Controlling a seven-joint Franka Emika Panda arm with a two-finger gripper.
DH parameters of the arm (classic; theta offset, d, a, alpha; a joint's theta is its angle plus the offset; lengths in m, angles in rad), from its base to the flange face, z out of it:
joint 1: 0 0.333 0 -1.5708
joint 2: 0 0 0 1.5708
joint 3: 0 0.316 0.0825 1.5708
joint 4: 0 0 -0.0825 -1.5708
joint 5: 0 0.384 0 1.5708
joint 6: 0 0 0.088 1.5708
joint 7: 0 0.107 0 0
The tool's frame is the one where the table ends.
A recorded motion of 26 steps. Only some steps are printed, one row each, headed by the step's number.
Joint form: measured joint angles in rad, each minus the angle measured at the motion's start. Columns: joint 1, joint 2, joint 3, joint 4, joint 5, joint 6, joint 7.
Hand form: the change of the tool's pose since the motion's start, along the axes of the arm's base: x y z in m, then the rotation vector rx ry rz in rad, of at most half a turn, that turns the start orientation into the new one. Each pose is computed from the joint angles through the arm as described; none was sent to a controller.
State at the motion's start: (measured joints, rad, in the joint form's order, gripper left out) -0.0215 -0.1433 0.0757 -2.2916 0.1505 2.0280 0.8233
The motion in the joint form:
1: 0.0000 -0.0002 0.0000 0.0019 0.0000 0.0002 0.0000
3: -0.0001 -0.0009 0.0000 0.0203 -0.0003 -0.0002 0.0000
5: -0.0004 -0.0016 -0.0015 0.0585 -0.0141 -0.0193 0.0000
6: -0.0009 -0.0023 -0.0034 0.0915 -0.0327 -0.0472 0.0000
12: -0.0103 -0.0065 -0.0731 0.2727 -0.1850 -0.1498 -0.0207
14: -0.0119 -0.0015 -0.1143 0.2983 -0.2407 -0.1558 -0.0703
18: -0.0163 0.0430 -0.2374 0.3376 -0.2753 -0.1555 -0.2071
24: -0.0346 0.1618 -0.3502 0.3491 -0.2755 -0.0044 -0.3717
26: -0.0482 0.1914 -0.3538 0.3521 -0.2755 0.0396 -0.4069
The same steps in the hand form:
1: 0.0005 0.0000 0.0009 0.0001 -0.0023 0.0000
3: 0.0050 0.0003 0.0094 0.0008 -0.0210 0.0003
5: 0.0120 -0.0005 0.0254 -0.0083 -0.0414 0.0082
6: 0.0162 -0.0020 0.0385 -0.0222 -0.0480 0.0182
12: 0.0374 -0.0524 0.1171 -0.1503 -0.1312 0.0252
14: 0.0396 -0.0798 0.1265 -0.1978 -0.1416 0.0503
18: 0.0427 -0.1522 0.1216 -0.2187 -0.1212 0.0727
24: 0.0595 -0.2258 0.0767 -0.2447 -0.1453 0.1213
26: 0.0651 -0.2362 0.0660 -0.2565 -0.1576 0.1440

